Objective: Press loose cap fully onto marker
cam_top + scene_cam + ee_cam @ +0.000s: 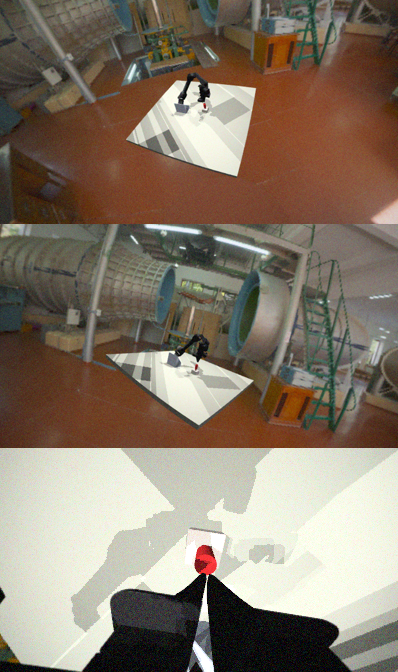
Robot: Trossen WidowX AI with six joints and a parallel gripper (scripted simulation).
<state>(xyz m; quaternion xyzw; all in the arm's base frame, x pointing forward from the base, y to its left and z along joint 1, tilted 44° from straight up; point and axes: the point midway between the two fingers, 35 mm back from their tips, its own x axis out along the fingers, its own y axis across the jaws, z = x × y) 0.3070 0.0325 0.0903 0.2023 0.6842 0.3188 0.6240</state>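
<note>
Now: gripper tip 60 mm above the red cap. The rest, counted from my gripper tip: white block (120 mm below).
</note>
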